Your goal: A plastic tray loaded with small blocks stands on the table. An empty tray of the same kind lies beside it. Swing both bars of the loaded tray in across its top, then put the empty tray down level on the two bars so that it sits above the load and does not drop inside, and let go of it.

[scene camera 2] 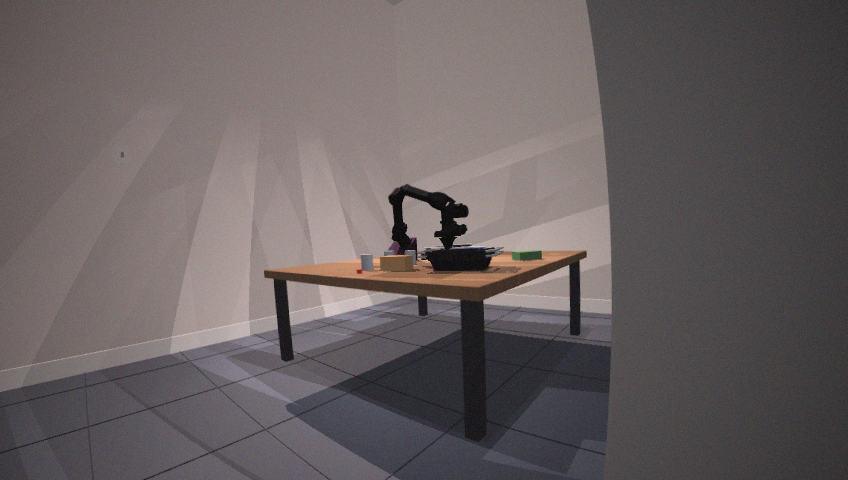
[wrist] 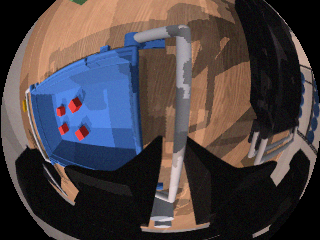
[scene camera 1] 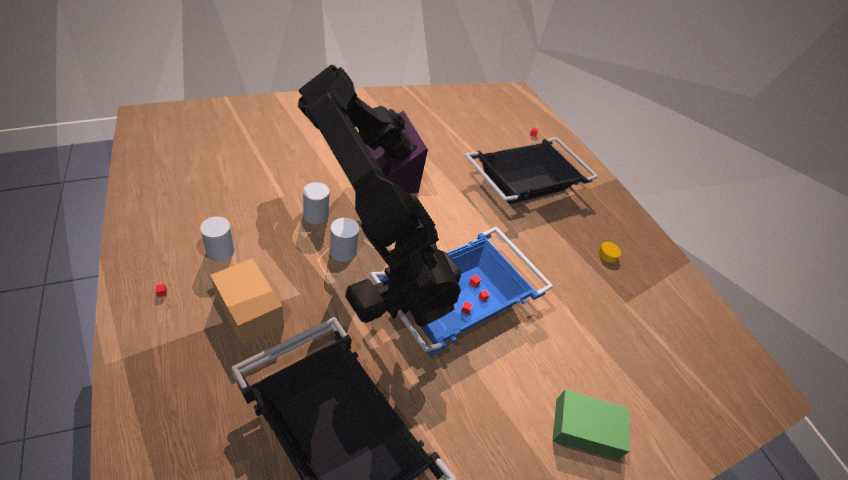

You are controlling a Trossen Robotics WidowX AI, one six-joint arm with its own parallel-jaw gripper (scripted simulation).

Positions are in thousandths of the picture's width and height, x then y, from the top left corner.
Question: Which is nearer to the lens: the black tray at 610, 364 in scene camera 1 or the green block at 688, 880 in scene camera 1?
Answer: The green block.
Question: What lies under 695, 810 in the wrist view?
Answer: The gripper.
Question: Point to a wire bar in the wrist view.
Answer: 570, 135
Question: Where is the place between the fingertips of the gripper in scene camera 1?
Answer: At 470, 655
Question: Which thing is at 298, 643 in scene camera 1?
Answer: A tan box.
